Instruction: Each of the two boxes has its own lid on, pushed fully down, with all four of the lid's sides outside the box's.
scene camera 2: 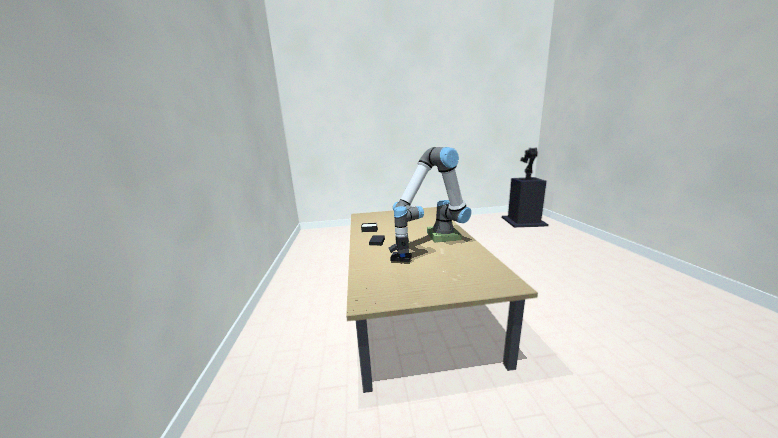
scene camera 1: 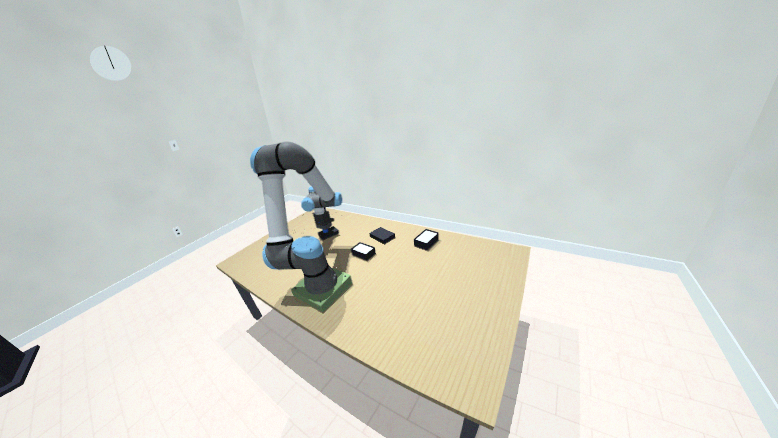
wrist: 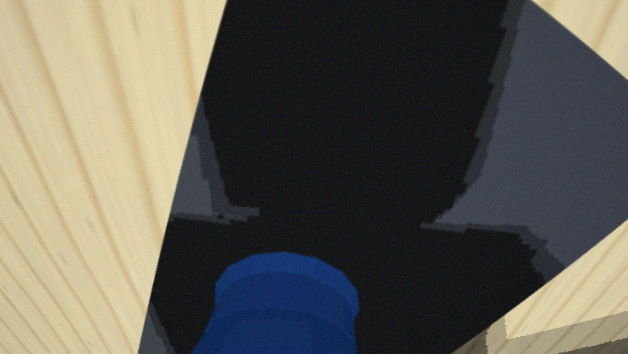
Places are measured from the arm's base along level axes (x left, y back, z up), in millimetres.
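Pixels of known places: hand at its tool point: (scene camera 2: 402, 257) (scene camera 1: 326, 233) (wrist: 292, 266); arm's base at its link origin: (scene camera 2: 443, 230) (scene camera 1: 321, 282).
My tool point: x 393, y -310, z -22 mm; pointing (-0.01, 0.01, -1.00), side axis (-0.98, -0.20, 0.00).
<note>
Ahead of a thing's pixels: the offset from my tool point to its top centre. Level surfaces: height alone.
My suction gripper (scene camera 1: 325, 231) (scene camera 2: 402, 254) (wrist: 286, 280) points down with its blue cup pressed on the top of a dark lid @(dx -12, dy -10, dz +13 mm) (scene camera 1: 333, 233) (scene camera 2: 394, 259) (wrist: 345, 125), and is shut on it. This smaller lid lies flat at table height. The larger dark lid @(dx -323, dy -182, dz +3 mm) (scene camera 1: 382, 235) (scene camera 2: 376, 239) lies flat on the table, apart from both boxes. The smaller box @(dx -353, dy +4, dz +19 mm) (scene camera 1: 363, 250), black with a white inside, stands open beside it; the arm hides it in scene camera 2. The larger box @(dx -585, dy -265, dz +24 mm) (scene camera 1: 426, 239) (scene camera 2: 369, 227), also black and white, stands open farther along. Neither box has a lid on.
The wooden table @(dz -23 mm) (scene camera 1: 435, 326) (scene camera 2: 435, 293) carries everything. The arm's green base (scene camera 1: 323, 296) (scene camera 2: 445, 235) is bolted near one long edge. The arm's shadow falls near the smaller box. A dark pedestal (scene camera 2: 527, 201) with a small black arm stands on the floor away from the table.
</note>
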